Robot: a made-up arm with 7 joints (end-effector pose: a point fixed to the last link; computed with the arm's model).
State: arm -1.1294 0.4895 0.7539 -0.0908 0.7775 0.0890 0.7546
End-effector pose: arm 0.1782 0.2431 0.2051 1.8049 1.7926 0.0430
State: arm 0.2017 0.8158 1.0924 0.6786 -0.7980 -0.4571 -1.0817
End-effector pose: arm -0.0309 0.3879 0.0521 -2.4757 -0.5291 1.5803
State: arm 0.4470 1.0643 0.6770 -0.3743 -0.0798 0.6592 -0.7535
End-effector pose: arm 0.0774 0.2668 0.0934 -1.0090 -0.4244 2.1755
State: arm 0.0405 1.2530 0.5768 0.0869 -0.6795 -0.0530 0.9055
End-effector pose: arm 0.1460 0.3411 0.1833 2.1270 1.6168 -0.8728
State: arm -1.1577 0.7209 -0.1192 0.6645 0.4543 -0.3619 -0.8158
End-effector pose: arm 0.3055 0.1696 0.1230 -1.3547 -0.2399 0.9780
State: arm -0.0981 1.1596 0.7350 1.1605 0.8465 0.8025 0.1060
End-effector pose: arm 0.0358 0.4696 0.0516 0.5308 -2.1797 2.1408
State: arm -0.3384 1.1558 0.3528 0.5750 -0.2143 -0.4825 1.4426
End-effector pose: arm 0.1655 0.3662 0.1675 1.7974 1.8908 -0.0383
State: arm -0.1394 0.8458 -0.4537 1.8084 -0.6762 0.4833 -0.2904
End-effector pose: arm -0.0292 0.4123 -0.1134 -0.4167 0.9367 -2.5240
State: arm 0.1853 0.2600 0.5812 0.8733 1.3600 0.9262 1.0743
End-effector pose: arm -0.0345 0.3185 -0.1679 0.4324 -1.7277 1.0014
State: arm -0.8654 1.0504 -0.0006 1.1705 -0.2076 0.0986 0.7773
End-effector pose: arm 0.2527 0.4076 0.0860 1.4029 2.0188 -1.4671
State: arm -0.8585 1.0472 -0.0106 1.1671 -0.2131 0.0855 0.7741
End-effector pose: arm 0.2538 0.4060 0.0840 1.4226 2.0175 -1.4726
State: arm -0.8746 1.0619 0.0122 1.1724 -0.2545 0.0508 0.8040
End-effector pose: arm 0.2498 0.4103 0.0948 1.4320 1.9718 -1.3698
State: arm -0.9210 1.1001 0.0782 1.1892 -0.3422 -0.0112 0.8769
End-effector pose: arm 0.2365 0.4217 0.1205 1.4091 1.8594 -1.1337
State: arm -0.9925 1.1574 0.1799 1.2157 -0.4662 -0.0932 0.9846
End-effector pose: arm 0.2103 0.4375 0.1526 1.3252 1.6729 -0.8146
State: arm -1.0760 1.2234 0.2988 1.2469 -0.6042 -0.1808 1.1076
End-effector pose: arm 0.1743 0.4528 0.1780 1.1769 1.4296 -0.4972
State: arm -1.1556 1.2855 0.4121 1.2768 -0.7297 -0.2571 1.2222
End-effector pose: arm 0.1392 0.4637 0.1894 0.9998 1.1772 -0.2515
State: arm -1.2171 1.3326 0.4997 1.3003 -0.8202 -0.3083 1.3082
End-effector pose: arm 0.1146 0.4697 0.1905 0.8470 0.9745 -0.1034
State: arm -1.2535 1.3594 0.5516 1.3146 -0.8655 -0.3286 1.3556
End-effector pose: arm 0.1024 0.4723 0.1886 0.7555 0.8588 -0.0401
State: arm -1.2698 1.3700 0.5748 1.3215 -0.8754 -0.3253 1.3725
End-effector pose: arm 0.0986 0.4734 0.1874 0.7194 0.8176 -0.0287
